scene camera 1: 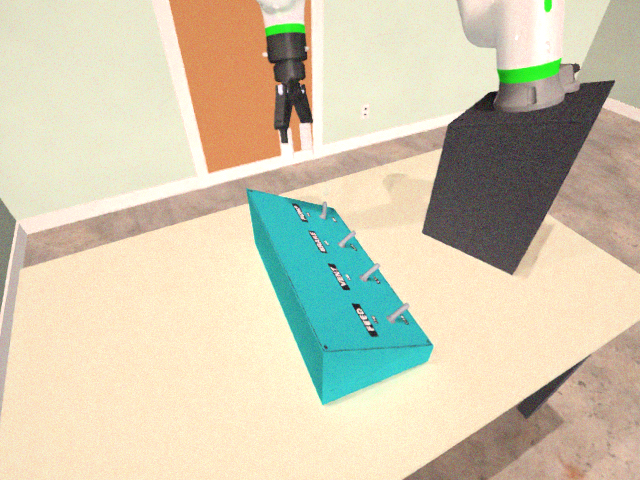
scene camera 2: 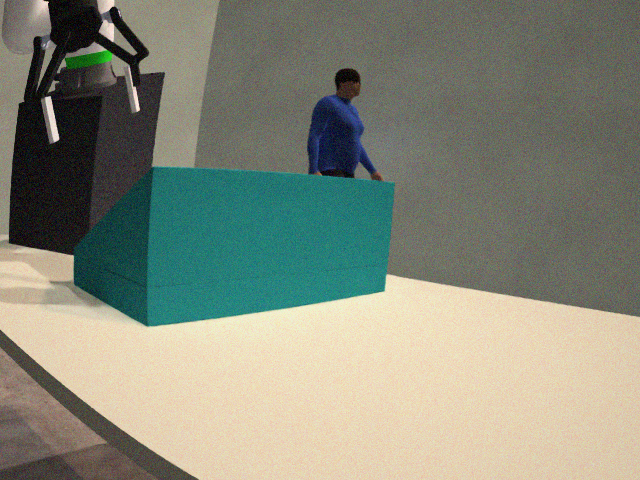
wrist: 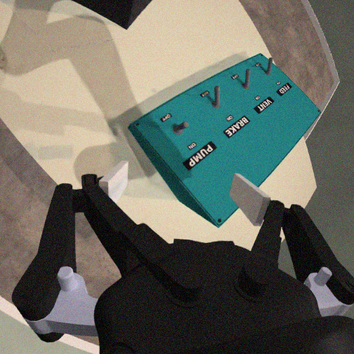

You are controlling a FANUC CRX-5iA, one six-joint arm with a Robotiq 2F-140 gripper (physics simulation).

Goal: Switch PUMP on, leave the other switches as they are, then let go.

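Places are measured from the arm's base along level axes (x down, y left, z ahead), in millimetres.
Pixels of known places: gripper, fingertip midpoint: [scene camera 1: 298, 153] [scene camera 2: 93, 126]; arm's base, link origin: [scene camera 1: 527, 102] [scene camera 2: 89, 87].
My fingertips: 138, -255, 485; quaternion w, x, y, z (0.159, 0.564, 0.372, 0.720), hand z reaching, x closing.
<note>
For each thing: its top centre in the pictures, then the offset to it from my fingertips, as dx, dy, dz. Level surfaces: height alone.
- BRAKE lever, top centre: [scene camera 1: 348, 232] +114, +216, -28
- VENT lever, top centre: [scene camera 1: 372, 265] +114, +336, -16
- FEED lever, top centre: [scene camera 1: 401, 305] +114, +455, -4
- pale table, surface height: dx +246
The teal switch box [scene camera 1: 300, 258] [scene camera 2: 268, 237] [wrist: 245, 160] stands on the table. Its PUMP lever [scene camera 1: 324, 210] [wrist: 180, 127] stands at a different angle from the others, tilted to the ON side. The BRAKE lever [scene camera 1: 346, 239] [wrist: 216, 97], VENT lever [scene camera 1: 370, 272] [wrist: 245, 80] and FEED lever [scene camera 1: 398, 313] [wrist: 269, 67] lean towards OFF. My gripper [scene camera 1: 296, 143] [scene camera 2: 94, 124] [wrist: 181, 178] is open and empty, above and apart from the box, off its PUMP end. The levers are hidden behind the box in the scene camera 2 view.
The arm's dark pedestal [scene camera 1: 491, 186] [scene camera 2: 54, 175] stands on the pale table [scene camera 1: 155, 330] [scene camera 2: 387, 392], beyond the lever side of the box. A person in a blue top [scene camera 2: 338, 134] is behind the box in the scene camera 2 view. An orange door [scene camera 1: 232, 87] is in the wall.
</note>
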